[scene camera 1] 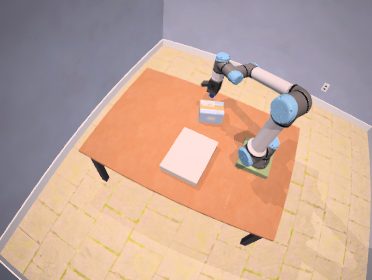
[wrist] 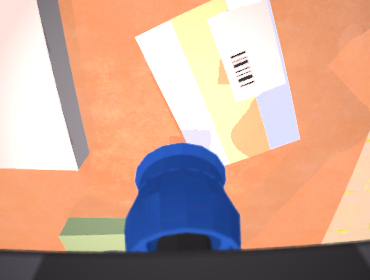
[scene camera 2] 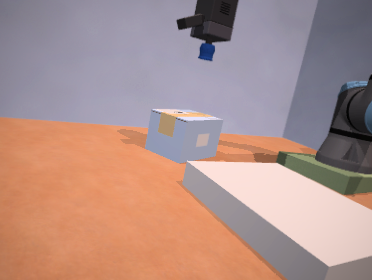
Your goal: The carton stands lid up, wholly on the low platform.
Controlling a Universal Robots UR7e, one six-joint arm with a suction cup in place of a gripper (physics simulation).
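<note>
Nothing is carried by the suction cup [wrist: 180, 186], which is 21 cm from the middle of a pale blue carton [scene camera 2: 179, 135] [wrist: 223, 76], above it. On the table rests a low white platform [scene camera 2: 288, 219] [scene camera 1: 188, 157] [wrist: 49, 134].
</note>
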